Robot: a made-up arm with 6 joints.
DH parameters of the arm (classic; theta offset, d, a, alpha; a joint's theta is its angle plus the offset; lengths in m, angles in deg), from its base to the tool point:
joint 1: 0 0.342 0 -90
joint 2: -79.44 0 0.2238 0
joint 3: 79.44 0 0.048 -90
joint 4: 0 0.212 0 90
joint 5: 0 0 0.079 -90
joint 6: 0 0.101 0 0
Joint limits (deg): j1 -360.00..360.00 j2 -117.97..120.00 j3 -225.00..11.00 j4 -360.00..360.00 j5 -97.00..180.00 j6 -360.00..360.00
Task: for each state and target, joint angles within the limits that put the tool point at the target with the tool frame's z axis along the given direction. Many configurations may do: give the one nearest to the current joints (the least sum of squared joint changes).
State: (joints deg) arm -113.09 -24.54 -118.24 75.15 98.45 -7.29
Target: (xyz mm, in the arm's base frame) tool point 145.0 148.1 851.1 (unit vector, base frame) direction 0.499 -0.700 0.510
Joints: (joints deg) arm -120.00 -38.31 -155.95 58.93 66.01 -7.29
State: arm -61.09 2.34 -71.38 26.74 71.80 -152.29
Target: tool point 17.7 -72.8 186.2 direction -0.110 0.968 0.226
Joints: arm -80.42 48.31 -35.36 3.02 90.13 -152.29
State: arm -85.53 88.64 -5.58 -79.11 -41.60 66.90
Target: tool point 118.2 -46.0 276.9 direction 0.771 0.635 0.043
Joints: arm -88.62 72.14 -11.12 -113.16 -58.78 66.90
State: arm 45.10 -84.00 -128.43 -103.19 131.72 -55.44
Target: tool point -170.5 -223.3 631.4 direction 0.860 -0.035 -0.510
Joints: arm 30.97 -61.69 -153.78 -58.46 146.35 -55.44
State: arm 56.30 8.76 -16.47 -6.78 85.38 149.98
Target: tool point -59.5 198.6 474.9 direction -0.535 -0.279 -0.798
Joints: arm 89.42 -27.50 -55.32 32.75 100.50 149.98
